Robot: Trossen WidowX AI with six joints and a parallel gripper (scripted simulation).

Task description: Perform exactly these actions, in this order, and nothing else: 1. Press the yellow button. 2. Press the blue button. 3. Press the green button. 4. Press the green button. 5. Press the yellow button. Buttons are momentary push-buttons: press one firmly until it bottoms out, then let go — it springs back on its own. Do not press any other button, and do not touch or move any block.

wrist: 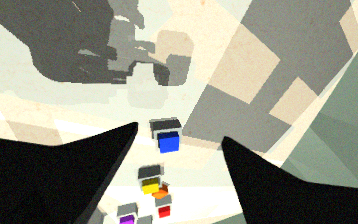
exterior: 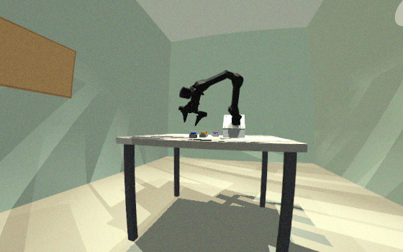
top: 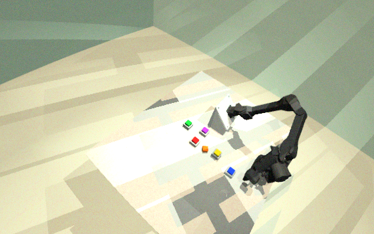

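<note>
Now: gripper tip 6 cm past the yellow button, 18 cm to the left of it and 6 cm above it. The rest, counted from my gripper tip: orange block: 5 cm behind, 26 cm to the right, 9 cm below; then red button: 6 cm behind, 33 cm to the right, 6 cm below; then blue button: 1 cm behind, 7 cm to the right, 6 cm below.
</note>
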